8 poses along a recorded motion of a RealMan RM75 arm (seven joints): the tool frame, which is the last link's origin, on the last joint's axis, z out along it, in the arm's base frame.
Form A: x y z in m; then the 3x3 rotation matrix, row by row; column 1 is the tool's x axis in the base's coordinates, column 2 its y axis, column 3 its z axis. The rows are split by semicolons.
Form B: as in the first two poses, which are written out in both.
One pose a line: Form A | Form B
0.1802 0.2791 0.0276; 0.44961 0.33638 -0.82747; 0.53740 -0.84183 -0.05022; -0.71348 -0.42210 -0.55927 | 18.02 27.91 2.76 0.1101 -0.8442 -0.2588 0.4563
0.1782 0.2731 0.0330; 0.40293 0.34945 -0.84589; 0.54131 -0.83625 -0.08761; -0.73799 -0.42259 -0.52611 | 17.82 27.31 3.30 0.1007 -0.8315 -0.2678 0.4762
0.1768 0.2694 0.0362; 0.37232 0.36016 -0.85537; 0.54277 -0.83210 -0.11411; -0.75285 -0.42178 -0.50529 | 17.68 26.94 3.62 0.0935 -0.8231 -0.2743 0.4885
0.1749 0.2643 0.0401; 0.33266 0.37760 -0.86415; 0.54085 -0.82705 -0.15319; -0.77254 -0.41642 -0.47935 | 17.49 26.43 4.01 0.0810 -0.8123 -0.2827 0.5037
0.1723 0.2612 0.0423; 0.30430 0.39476 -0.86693; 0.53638 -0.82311 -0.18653; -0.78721 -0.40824 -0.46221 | 17.23 26.12 4.23 0.0689 -0.8046 -0.2893 0.5140
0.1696 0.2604 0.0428; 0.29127 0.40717 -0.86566; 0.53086 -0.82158 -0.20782; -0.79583 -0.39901 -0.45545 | 16.96 26.04 4.28 0.0597 -0.8013 -0.2927 0.5184
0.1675 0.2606 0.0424; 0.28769 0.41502 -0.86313; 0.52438 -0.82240 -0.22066; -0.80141 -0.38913 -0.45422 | 16.75 26.06 4.24 0.0526 -0.8007 -0.2933 0.5197
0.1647 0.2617 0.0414; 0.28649 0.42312 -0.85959; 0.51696 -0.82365 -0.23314; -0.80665 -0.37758 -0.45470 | 16.47 26.17 4.14 0.0451 -0.8008 -0.2935 0.5202
